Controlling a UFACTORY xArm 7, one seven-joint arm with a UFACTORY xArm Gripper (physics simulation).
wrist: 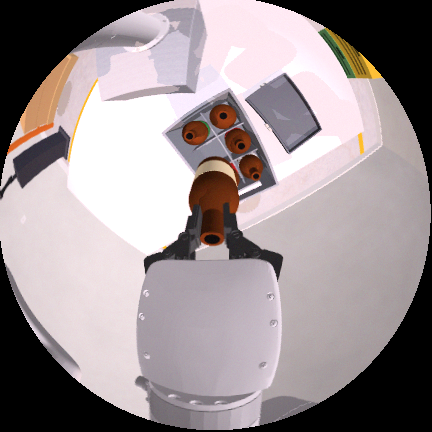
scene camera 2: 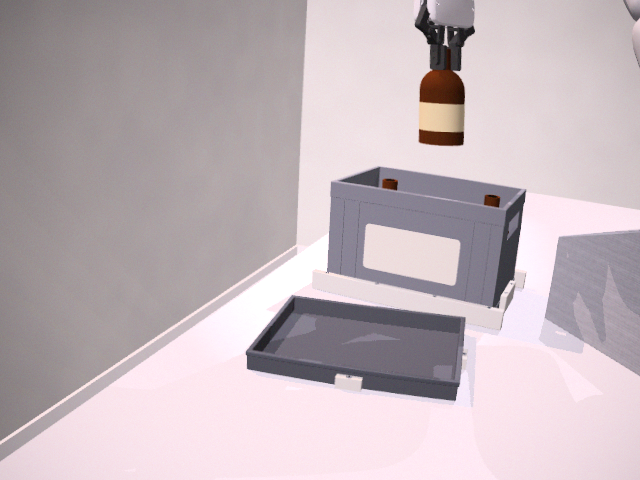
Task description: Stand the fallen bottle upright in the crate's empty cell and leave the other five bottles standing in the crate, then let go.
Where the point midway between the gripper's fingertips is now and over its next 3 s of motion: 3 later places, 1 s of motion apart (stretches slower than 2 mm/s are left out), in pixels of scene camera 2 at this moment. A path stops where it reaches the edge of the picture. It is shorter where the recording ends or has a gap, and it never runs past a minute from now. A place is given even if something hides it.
My gripper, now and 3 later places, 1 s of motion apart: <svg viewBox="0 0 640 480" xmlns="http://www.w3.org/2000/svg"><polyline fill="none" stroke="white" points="445,70 444,105 445,132 444,157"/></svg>
